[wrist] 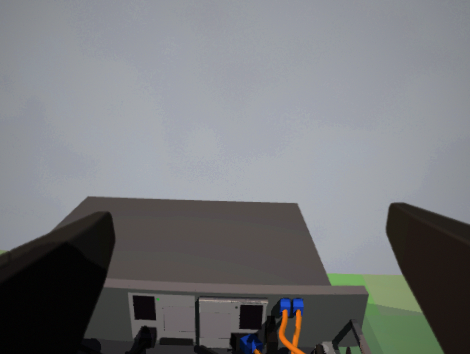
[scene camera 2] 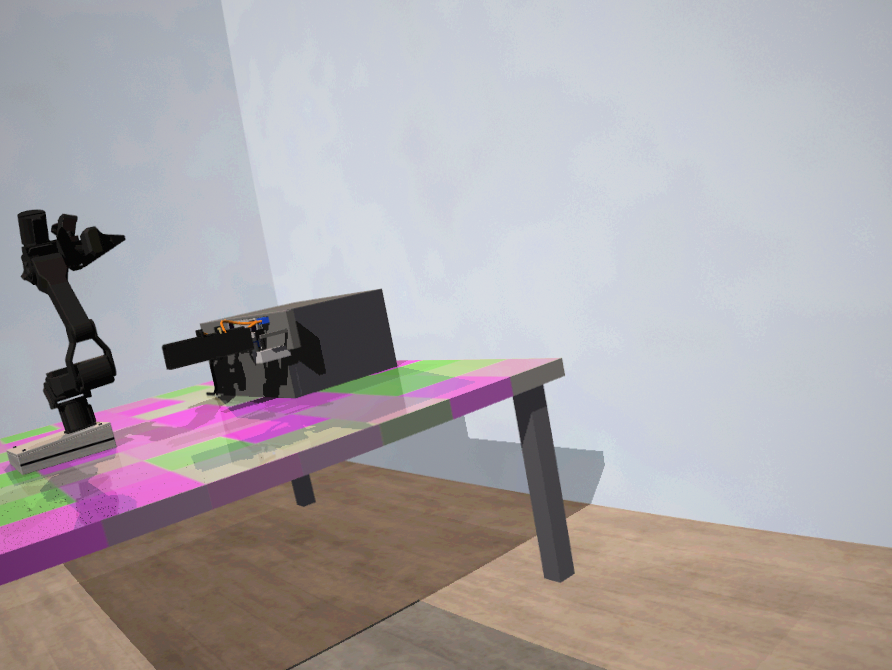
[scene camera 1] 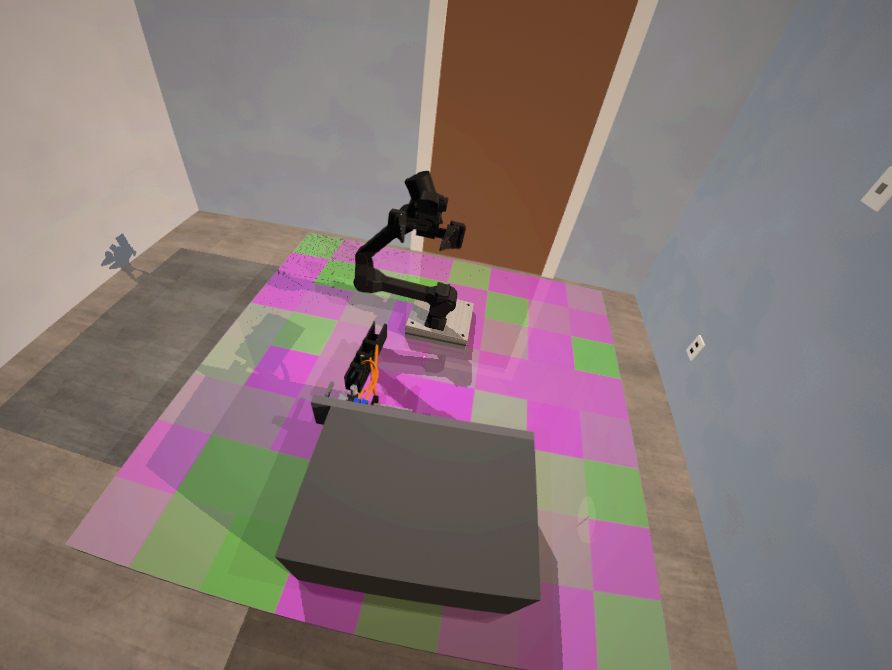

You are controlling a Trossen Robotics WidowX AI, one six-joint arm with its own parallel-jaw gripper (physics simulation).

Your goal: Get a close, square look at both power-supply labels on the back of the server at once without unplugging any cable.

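Frame: origin at the arm's base, x down, y right, z back, level; metres.
Seen in the pictures: gripper, fingertip midpoint: (wrist: 251,222) (scene camera 2: 118,241) (scene camera 1: 421,245); arm's base at its link origin: (scene camera 2: 80,428) (scene camera 1: 435,322).
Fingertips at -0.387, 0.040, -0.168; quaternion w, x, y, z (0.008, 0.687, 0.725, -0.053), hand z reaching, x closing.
Offsets run from my fingertips to a thing's top centre, as dx, dy, dz. "*": to the spot under its first point.
The grey server (scene camera 1: 418,504) (scene camera 2: 349,346) (wrist: 210,245) sits on the table. In the wrist view its back face is low in the frame, seen from above at a slant. The left power supply @[* +0.288, -0.136, -0.279] (wrist: 145,327) and right power supply @[* +0.243, -0.055, -0.276] (wrist: 205,306) are side by side, with a pale blank-looking label @[* +0.271, -0.091, -0.283] (wrist: 178,318) on the left one and another label @[* +0.267, -0.041, -0.276] (wrist: 216,322) on the right one. No text is readable. Orange cables @[* +0.272, +0.058, -0.170] (scene camera 1: 374,371) (scene camera 2: 241,323) (wrist: 283,327) run from blue plugs @[* +0.248, +0.053, -0.294] (wrist: 291,306). My gripper (scene camera 1: 426,236) (scene camera 2: 100,241) (wrist: 251,222) is open and empty, above and back from the server's rear.
A black arm-like bracket @[+0.229, +0.091, -0.135] (scene camera 1: 360,364) (scene camera 2: 201,349) sticks out behind the server, beside the cables. Dark parts @[* +0.289, -0.131, -0.260] (wrist: 145,337) stand in front of the power supplies' lower edges. The chequered table (scene camera 1: 245,468) (scene camera 2: 425,424) carries the arm's pale base plate (scene camera 1: 461,317) (scene camera 2: 64,448).
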